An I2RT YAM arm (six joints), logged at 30 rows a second.
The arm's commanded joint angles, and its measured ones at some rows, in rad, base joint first. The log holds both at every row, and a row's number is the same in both.
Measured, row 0: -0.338 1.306 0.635 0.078 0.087 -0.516
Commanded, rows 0 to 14: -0.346 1.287 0.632 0.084 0.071 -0.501; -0.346 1.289 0.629 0.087 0.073 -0.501; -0.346 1.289 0.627 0.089 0.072 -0.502; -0.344 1.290 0.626 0.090 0.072 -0.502; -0.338 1.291 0.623 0.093 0.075 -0.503; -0.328 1.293 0.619 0.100 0.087 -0.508; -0.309 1.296 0.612 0.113 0.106 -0.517; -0.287 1.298 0.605 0.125 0.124 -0.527; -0.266 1.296 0.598 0.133 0.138 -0.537; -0.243 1.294 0.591 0.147 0.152 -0.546; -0.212 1.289 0.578 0.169 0.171 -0.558; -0.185 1.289 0.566 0.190 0.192 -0.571; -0.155 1.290 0.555 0.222 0.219 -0.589; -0.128 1.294 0.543 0.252 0.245 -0.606; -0.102 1.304 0.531 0.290 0.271 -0.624
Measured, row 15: -0.153 1.303 0.562 0.173 0.181 -0.570
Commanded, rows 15 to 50: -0.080 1.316 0.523 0.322 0.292 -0.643; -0.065 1.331 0.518 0.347 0.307 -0.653; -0.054 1.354 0.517 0.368 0.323 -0.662; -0.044 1.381 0.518 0.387 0.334 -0.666; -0.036 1.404 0.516 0.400 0.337 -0.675; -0.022 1.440 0.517 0.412 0.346 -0.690; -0.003 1.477 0.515 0.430 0.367 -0.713; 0.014 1.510 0.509 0.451 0.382 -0.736; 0.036 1.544 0.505 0.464 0.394 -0.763; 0.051 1.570 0.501 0.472 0.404 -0.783; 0.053 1.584 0.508 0.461 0.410 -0.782; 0.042 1.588 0.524 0.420 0.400 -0.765; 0.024 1.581 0.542 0.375 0.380 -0.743; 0.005 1.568 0.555 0.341 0.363 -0.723; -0.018 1.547 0.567 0.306 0.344 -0.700; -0.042 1.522 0.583 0.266 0.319 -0.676; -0.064 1.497 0.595 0.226 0.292 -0.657; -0.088 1.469 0.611 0.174 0.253 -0.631; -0.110 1.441 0.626 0.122 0.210 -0.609; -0.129 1.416 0.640 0.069 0.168 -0.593; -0.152 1.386 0.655 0.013 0.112 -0.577; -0.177 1.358 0.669 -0.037 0.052 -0.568; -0.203 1.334 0.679 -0.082 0.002 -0.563; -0.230 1.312 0.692 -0.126 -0.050 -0.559; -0.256 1.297 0.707 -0.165 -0.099 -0.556; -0.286 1.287 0.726 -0.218 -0.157 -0.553; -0.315 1.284 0.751 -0.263 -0.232 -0.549; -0.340 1.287 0.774 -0.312 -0.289 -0.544; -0.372 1.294 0.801 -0.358 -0.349 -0.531; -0.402 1.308 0.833 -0.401 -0.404 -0.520; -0.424 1.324 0.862 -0.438 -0.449 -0.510; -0.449 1.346 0.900 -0.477 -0.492 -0.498; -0.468 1.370 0.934 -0.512 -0.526 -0.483; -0.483 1.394 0.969 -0.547 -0.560 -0.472; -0.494 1.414 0.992 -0.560 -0.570 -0.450; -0.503 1.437 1.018 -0.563 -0.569 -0.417
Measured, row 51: -0.480 1.393 0.957 -0.430 -0.412 -0.505
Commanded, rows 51 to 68: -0.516 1.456 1.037 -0.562 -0.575 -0.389; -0.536 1.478 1.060 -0.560 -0.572 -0.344; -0.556 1.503 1.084 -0.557 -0.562 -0.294; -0.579 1.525 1.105 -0.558 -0.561 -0.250; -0.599 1.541 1.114 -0.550 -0.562 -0.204; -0.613 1.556 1.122 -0.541 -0.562 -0.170; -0.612 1.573 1.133 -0.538 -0.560 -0.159; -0.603 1.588 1.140 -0.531 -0.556 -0.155; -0.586 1.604 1.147 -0.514 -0.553 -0.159; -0.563 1.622 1.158 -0.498 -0.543 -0.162; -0.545 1.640 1.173 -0.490 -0.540 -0.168; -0.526 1.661 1.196 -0.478 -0.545 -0.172; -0.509 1.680 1.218 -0.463 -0.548 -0.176; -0.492 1.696 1.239 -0.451 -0.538 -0.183; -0.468 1.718 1.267 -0.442 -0.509 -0.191; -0.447 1.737 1.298 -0.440 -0.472 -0.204; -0.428 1.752 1.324 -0.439 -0.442 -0.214; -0.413 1.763 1.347 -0.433 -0.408 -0.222
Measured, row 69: -0.452 1.749 1.281 -0.489 -0.486 -0.209
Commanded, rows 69 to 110: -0.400 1.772 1.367 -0.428 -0.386 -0.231; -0.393 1.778 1.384 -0.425 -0.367 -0.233; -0.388 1.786 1.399 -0.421 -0.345 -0.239; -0.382 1.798 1.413 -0.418 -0.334 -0.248; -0.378 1.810 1.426 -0.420 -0.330 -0.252; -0.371 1.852 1.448 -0.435 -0.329 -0.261; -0.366 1.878 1.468 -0.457 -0.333 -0.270; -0.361 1.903 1.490 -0.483 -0.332 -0.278; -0.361 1.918 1.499 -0.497 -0.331 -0.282; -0.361 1.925 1.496 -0.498 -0.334 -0.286; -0.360 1.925 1.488 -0.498 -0.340 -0.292; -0.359 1.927 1.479 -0.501 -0.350 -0.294; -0.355 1.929 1.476 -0.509 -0.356 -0.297; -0.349 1.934 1.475 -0.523 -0.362 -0.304; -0.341 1.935 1.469 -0.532 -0.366 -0.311; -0.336 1.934 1.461 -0.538 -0.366 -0.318; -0.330 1.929 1.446 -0.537 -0.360 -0.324; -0.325 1.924 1.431 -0.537 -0.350 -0.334; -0.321 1.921 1.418 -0.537 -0.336 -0.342; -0.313 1.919 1.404 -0.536 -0.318 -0.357; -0.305 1.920 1.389 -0.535 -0.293 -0.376; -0.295 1.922 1.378 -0.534 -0.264 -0.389; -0.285 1.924 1.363 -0.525 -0.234 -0.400; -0.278 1.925 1.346 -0.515 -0.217 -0.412; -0.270 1.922 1.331 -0.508 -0.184 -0.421; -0.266 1.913 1.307 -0.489 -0.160 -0.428; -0.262 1.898 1.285 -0.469 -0.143 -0.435; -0.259 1.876 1.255 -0.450 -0.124 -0.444; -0.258 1.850 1.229 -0.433 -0.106 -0.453; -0.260 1.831 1.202 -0.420 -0.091 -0.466; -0.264 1.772 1.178 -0.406 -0.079 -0.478; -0.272 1.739 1.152 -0.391 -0.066 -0.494; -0.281 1.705 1.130 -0.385 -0.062 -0.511; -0.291 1.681 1.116 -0.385 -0.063 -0.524; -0.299 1.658 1.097 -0.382 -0.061 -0.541; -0.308 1.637 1.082 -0.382 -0.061 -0.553; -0.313 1.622 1.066 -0.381 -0.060 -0.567; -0.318 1.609 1.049 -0.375 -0.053 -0.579; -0.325 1.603 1.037 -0.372 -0.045 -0.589; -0.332 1.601 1.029 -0.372 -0.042 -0.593; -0.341 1.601 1.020 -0.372 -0.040 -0.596; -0.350 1.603 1.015 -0.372 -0.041 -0.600
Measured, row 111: -0.333 1.594 1.048 -0.392 -0.076 -0.554
